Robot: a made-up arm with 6 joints.
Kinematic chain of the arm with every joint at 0, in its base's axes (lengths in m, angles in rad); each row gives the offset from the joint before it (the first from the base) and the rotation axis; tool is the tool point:
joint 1: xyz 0 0 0.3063 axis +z
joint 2: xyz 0 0 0 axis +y
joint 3: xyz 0 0 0.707 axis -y
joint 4: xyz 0 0 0 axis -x
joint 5: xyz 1.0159 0 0 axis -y
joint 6: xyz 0 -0.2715 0 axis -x
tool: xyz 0 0 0
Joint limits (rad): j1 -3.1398..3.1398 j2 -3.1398..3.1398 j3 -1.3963..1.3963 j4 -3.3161..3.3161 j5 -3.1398..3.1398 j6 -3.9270..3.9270
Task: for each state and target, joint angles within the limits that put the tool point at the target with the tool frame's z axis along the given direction. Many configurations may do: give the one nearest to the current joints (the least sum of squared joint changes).
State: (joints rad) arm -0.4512 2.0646 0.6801 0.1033 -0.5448 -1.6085
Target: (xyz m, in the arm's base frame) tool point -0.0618 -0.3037 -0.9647 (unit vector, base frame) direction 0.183 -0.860 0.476
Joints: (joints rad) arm 0.3034 2.3453 0.0823 -0.0321 -0.7472 -2.0511
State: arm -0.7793 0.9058 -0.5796 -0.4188 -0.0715 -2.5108
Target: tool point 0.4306 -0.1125 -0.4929 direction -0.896 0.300 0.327
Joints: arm 0.1119 1.2738 -0.3378 -0.9412 -0.3366 -2.6541
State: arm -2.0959 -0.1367 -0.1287 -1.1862 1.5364 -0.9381
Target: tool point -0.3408 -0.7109 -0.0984 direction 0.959 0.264 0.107
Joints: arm -2.1765 0.6245 -0.3559 -2.0474 2.1046 -0.9318
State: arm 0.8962 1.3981 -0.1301 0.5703 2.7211 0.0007
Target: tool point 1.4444 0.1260 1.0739 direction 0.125 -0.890 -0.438
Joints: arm 0.2140 0.6404 0.6412 0.8277 3.0714 -0.2879
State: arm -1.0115 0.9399 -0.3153 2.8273 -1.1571 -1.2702
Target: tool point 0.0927 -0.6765 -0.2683 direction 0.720 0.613 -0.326
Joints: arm -1.8370 0.8997 -0.5513 3.3161 -0.3140 -0.7295
